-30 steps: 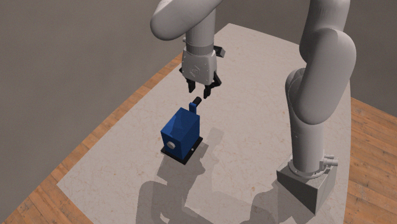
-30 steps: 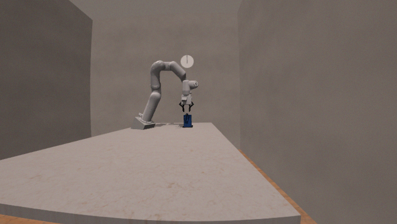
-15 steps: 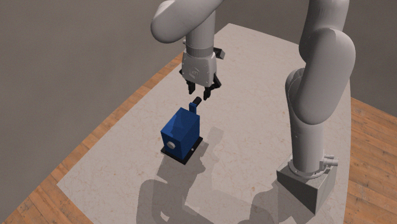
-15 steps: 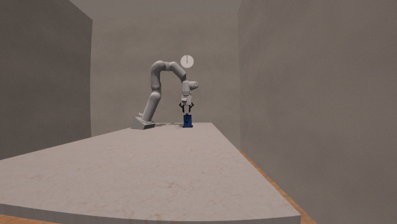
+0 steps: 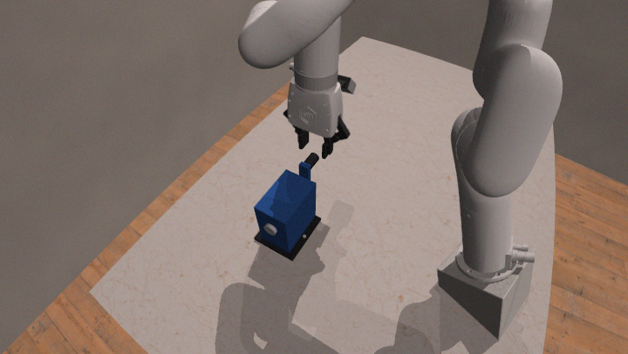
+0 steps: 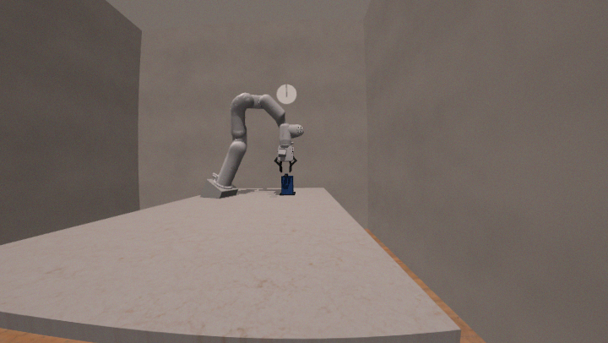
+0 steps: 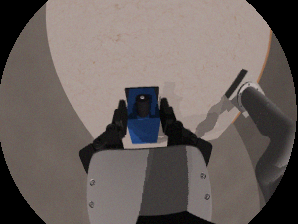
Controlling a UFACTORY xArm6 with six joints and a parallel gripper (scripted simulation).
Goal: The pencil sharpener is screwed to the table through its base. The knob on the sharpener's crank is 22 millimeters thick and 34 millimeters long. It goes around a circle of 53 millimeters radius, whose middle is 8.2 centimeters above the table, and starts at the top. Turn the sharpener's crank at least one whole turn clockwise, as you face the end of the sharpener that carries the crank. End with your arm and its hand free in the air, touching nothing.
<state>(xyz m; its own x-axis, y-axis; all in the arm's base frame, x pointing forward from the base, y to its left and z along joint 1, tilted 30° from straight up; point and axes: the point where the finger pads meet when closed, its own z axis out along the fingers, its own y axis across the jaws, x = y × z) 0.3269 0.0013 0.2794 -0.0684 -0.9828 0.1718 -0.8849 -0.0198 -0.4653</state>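
Right now my hand is 4 cm above the black knob and 2 cm to the right of it.
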